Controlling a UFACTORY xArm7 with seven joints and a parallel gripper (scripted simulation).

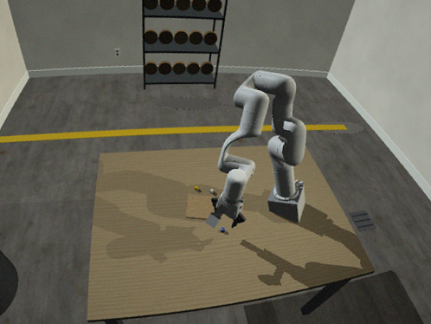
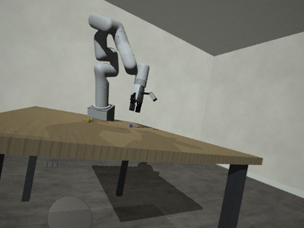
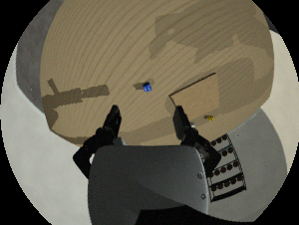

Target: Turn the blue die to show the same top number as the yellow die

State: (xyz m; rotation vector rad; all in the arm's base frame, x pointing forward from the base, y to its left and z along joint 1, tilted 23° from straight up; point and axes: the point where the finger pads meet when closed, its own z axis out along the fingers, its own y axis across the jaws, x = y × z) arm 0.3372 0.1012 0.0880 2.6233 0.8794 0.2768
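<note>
My gripper is now 100 mm above the blue die. From my hand the other things lie so: yellow die 40 mm ahead, 270 mm to the right, 100 mm below; white die 30 mm behind, 240 mm to the right, 100 mm below; tan mat 50 mm ahead, 160 mm to the right, 110 mm below.
</note>
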